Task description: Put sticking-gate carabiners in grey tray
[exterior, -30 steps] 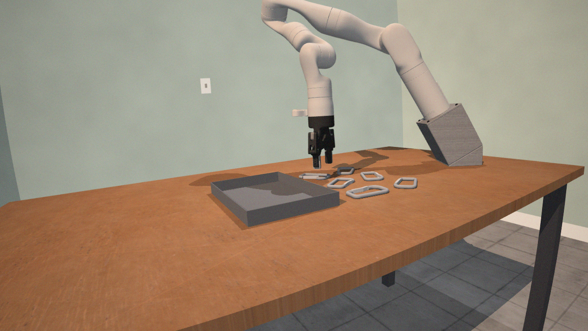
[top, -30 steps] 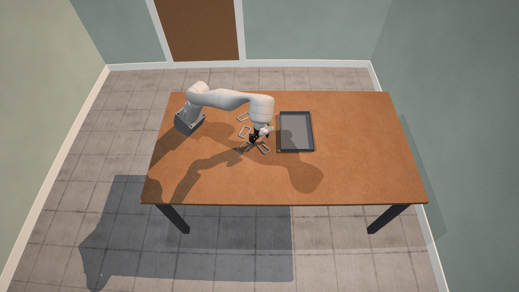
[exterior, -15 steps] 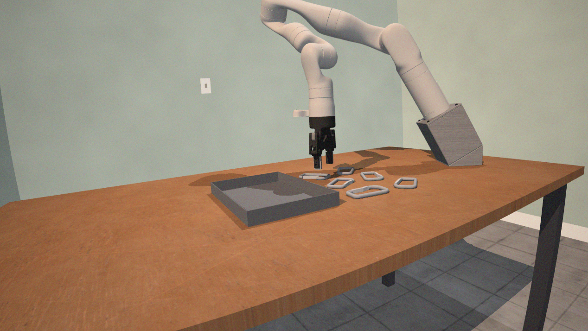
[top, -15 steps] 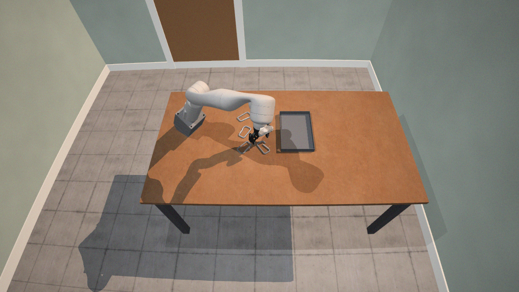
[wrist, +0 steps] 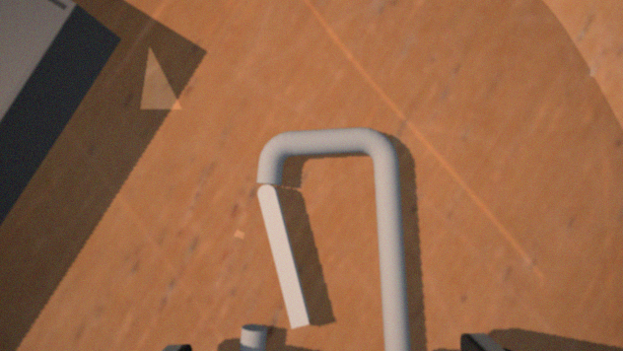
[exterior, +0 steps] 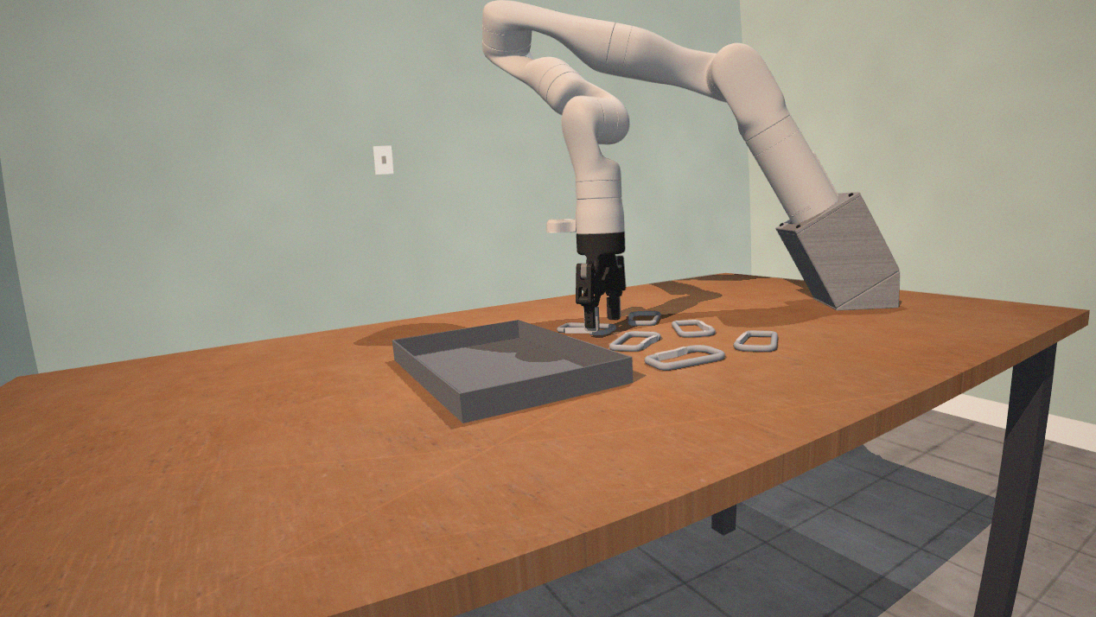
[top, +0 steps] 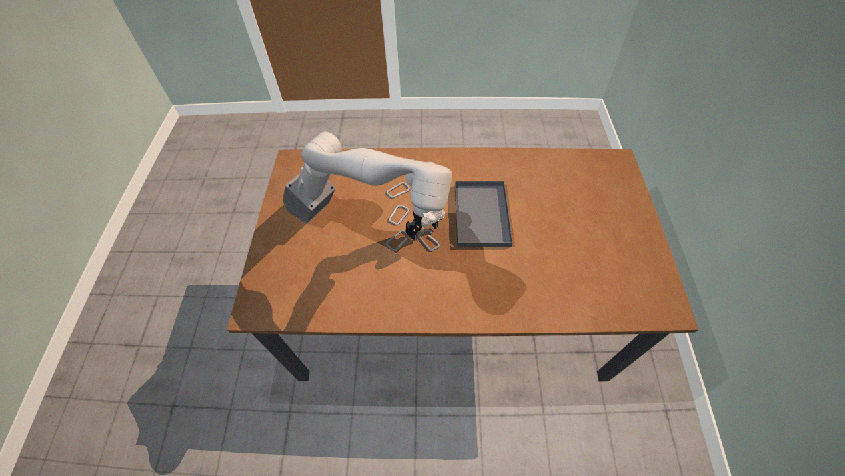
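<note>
My hand is 230 mm short of the grey tray, 60 mm to the right of it and 10 mm above it. Round my hand: carabiner gate 50 mm ahead, 180 mm to the left, 10 mm below.
</note>
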